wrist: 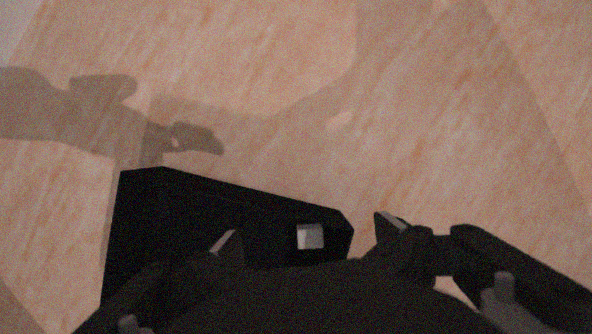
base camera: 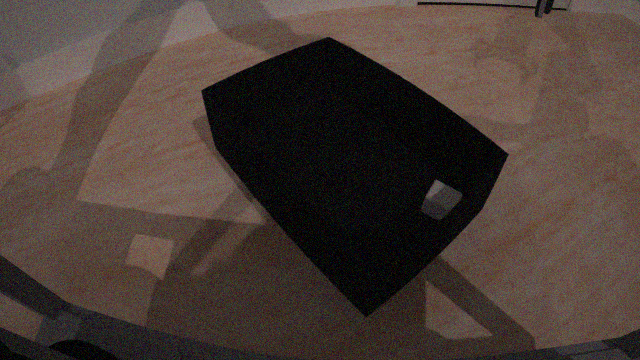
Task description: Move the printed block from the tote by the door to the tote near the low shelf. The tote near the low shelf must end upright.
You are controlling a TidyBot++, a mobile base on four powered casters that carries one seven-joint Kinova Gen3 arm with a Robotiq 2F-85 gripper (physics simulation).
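Places are measured from the arm's base along level axes (x up, y left, z back), in metres.
Pixels of known places: gripper, fingertip midpoint: [wrist: 308, 235] [base camera: 494, 1].
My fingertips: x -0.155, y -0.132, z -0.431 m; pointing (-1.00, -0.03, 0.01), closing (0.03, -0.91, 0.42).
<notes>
For each thing: its middle in the pictures, then the offset to it from my fingertips. Level surfaces: height alone.
- black tote at the middle of its body: [base camera: 346, 147] [wrist: 229, 259] dx -0.191, dy +0.143, dz +0.032 m
- small light grey block at the middle of its body: [base camera: 442, 202] [wrist: 309, 236] dx -0.224, dy +0.029, dz +0.076 m
- wood-patterned floor at its surface level: dx -0.241 m
A black tote [base camera: 310, 150] [wrist: 165, 210] stands on the floor with its open side up; its inside is too dark to make out walls from bottom. A small light grey block [base camera: 441, 200] [wrist: 310, 236] shows inside it, near the right end in both views. My gripper [wrist: 308, 235] is open, with its two fingertips apart at the bottom of the wrist view. The block shows between them in that view, beyond the tips and not held. In the base view, a dark finger part shows at the top right edge. Which of the two totes this is cannot be told.
The wood-patterned floor [base camera: 550, 225] [wrist: 425, 125] carries broad shadows, among them an arm-shaped one beyond the tote in the wrist view. A pale wall runs along the top left of the base view. Dark parts of the base cross its bottom edge.
</notes>
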